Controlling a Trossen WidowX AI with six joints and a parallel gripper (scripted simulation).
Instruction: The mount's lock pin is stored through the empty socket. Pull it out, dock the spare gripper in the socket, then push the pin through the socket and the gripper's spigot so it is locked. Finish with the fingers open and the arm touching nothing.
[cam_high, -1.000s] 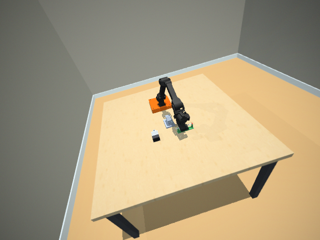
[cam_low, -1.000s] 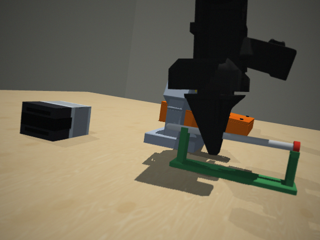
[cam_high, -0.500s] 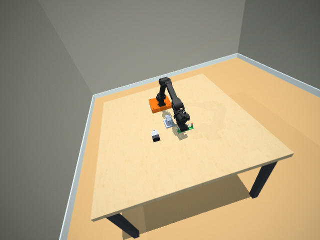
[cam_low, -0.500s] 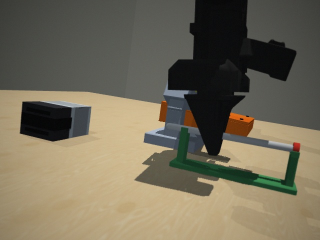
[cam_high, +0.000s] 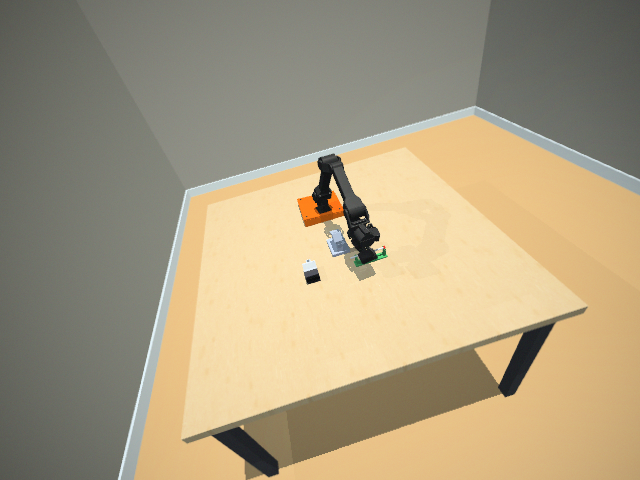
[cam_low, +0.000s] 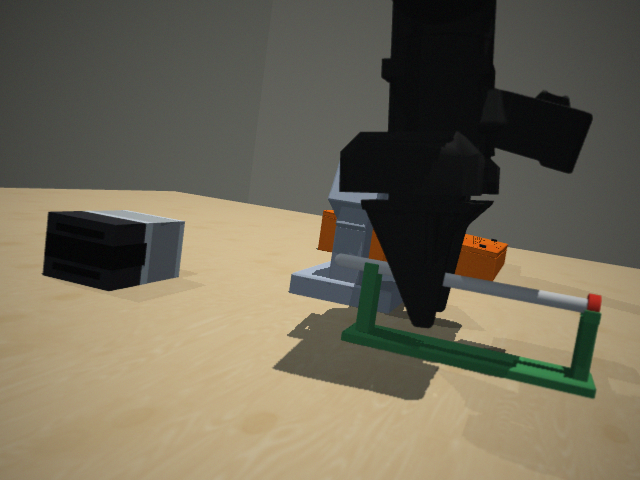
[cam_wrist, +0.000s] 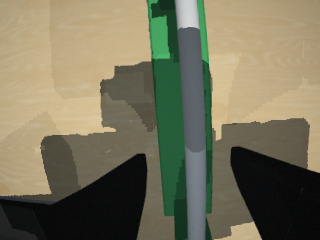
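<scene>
My gripper tip is 2 cm to the right of the green rack. From my gripper tip the other things lie so: grey mount 13 cm behind, 6 cm to the right, 3 cm above; spare gripper 6 cm behind, 22 cm to the right.
</scene>
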